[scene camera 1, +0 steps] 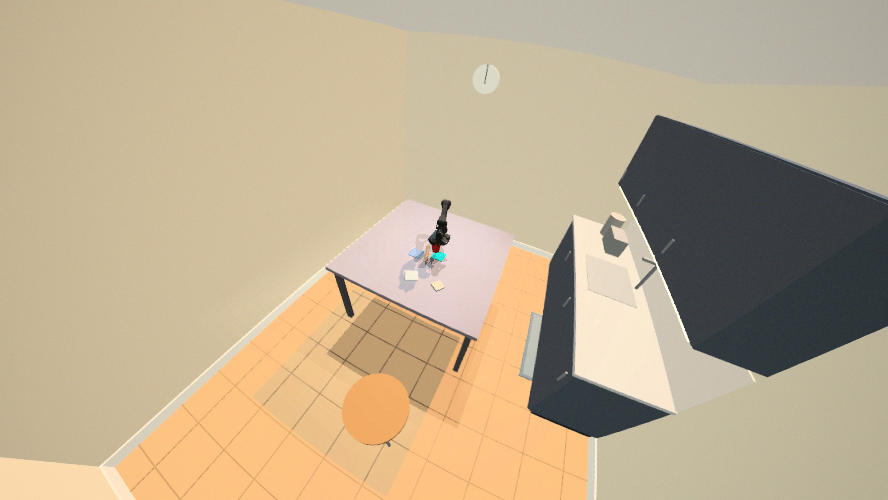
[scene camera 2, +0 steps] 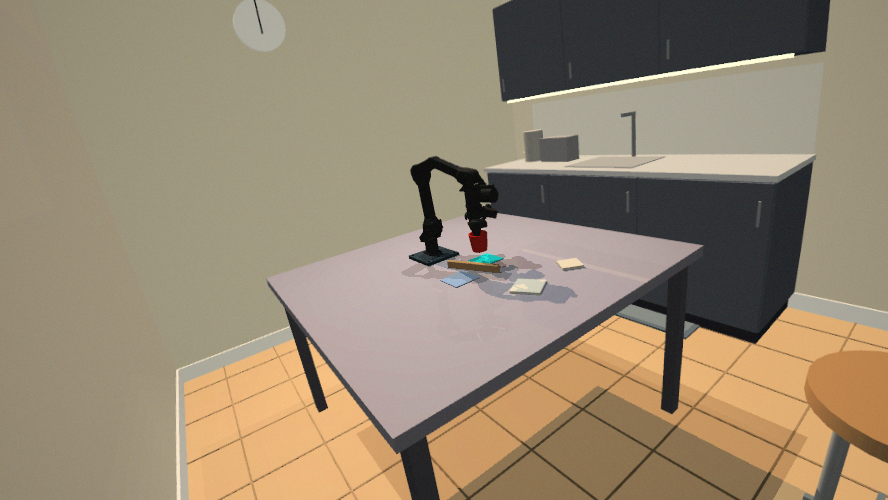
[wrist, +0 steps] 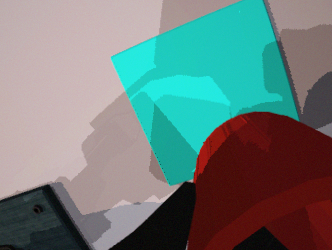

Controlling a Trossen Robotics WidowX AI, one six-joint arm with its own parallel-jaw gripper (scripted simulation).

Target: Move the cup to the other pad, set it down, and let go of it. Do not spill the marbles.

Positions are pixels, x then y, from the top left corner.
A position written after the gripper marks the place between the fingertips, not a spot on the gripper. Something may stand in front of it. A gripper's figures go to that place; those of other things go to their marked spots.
Scene:
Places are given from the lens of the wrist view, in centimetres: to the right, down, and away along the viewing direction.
gripper (wrist: pixel 201 194): 1, 3, 10
red cup (wrist: pixel 257 169): 2, 1, 6

